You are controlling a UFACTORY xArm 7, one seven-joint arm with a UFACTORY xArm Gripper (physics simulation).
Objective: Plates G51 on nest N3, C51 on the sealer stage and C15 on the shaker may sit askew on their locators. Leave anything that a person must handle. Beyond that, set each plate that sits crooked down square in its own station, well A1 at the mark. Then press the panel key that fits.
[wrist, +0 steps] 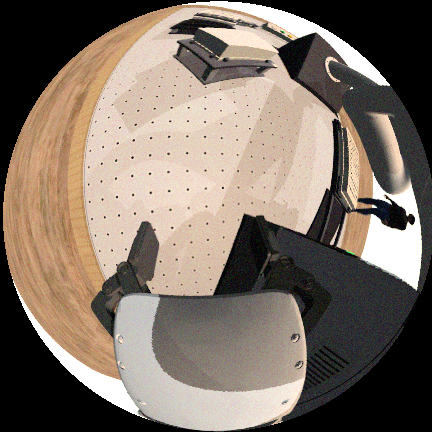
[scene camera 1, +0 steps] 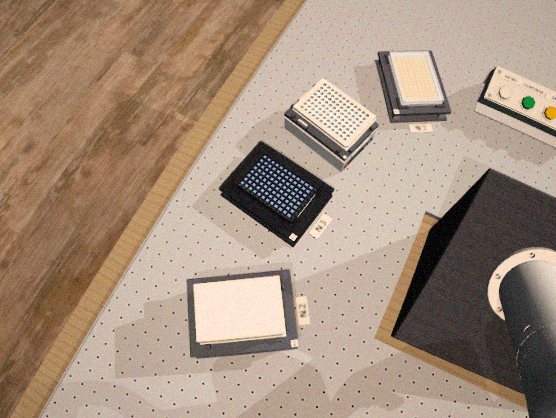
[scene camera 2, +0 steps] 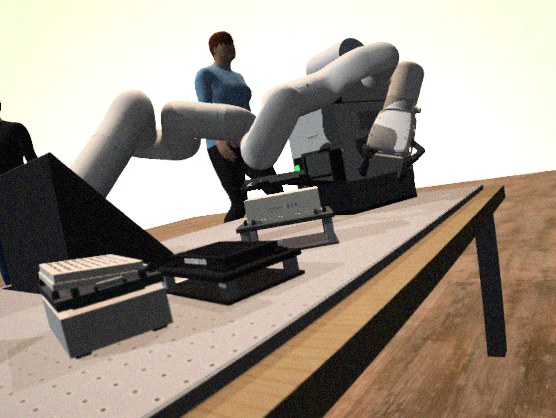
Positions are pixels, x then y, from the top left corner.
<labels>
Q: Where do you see a plate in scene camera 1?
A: At 229,311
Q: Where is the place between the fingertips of my gripper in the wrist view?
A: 201,230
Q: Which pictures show my gripper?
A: The wrist view and scene camera 2 only.
</labels>
